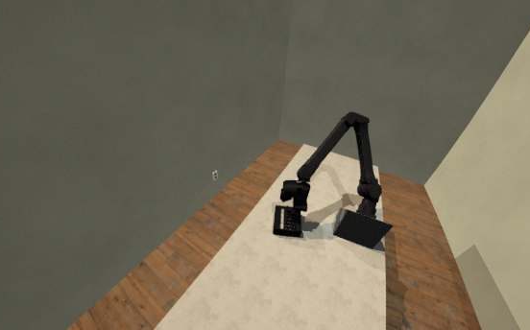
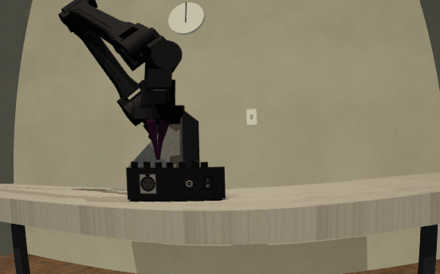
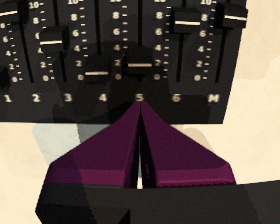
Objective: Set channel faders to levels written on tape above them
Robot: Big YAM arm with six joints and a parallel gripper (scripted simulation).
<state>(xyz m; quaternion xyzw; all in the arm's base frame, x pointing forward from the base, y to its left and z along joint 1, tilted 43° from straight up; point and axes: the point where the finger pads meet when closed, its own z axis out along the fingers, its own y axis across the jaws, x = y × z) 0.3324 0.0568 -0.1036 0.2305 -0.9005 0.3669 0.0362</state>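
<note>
The channel 5 fader is 20 mm ahead of my hand, 10 mm to the left of it and 20 mm below it. The rest, counted from my hand: channel 6 fader (50 mm ahead, 20 mm below); channel 4 fader (10 mm ahead, 30 mm to the left, 20 mm below); fader 3 (10 mm ahead, 60 mm to the left, 20 mm below).
</note>
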